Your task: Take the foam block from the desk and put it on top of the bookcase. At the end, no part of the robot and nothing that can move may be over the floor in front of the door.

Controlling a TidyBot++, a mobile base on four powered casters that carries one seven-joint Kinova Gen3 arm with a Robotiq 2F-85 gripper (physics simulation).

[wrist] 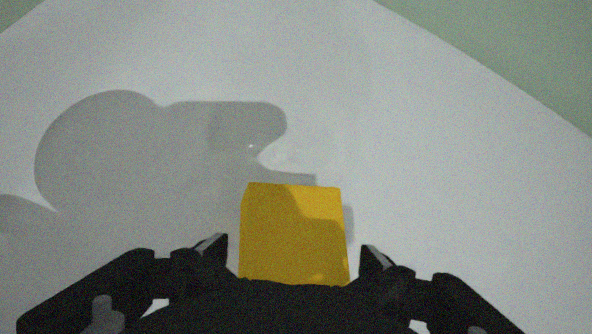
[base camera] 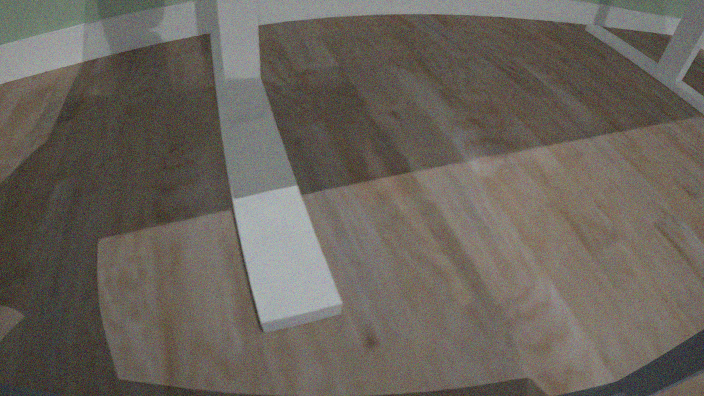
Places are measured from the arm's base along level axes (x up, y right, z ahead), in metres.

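Where they show: gripper, between the fingertips: (wrist: 293, 254).
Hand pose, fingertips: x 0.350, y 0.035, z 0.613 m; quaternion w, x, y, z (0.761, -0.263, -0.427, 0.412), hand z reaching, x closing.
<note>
After its pixels a point has its place.
The yellow foam block (wrist: 294, 235) @(x 0.369, y 0.026, z 0.618 m) lies on the pale desk top (wrist: 450, 165) @(x 0.324, y 0.154, z 0.806 m) in the wrist view, at the lower middle. My gripper (wrist: 293, 254) @(x 0.350, y 0.035, z 0.613 m) is open, with one finger to the left of the block and one to the right, a gap showing on each side. The near end of the block is hidden behind the gripper's dark body. The gripper's shadow falls on the desk and on part of the block. How high the fingertips are above the desk top I cannot tell. The bookcase and the door do not show in either view.
In the base camera view a white desk leg with a long flat foot (base camera: 285, 255) stands on the wooden floor (base camera: 450, 240) @(x -0.396, y 0.161, z 0.376 m). A white frame (base camera: 672, 65) @(x -0.333, y 1.056, z 0.959 m) stands at the upper right, near the white baseboard (base camera: 400, 7) @(x -0.376, y 0.209, z 1.128 m). A dark curved edge (base camera: 665, 367) shows at the lower right.
</note>
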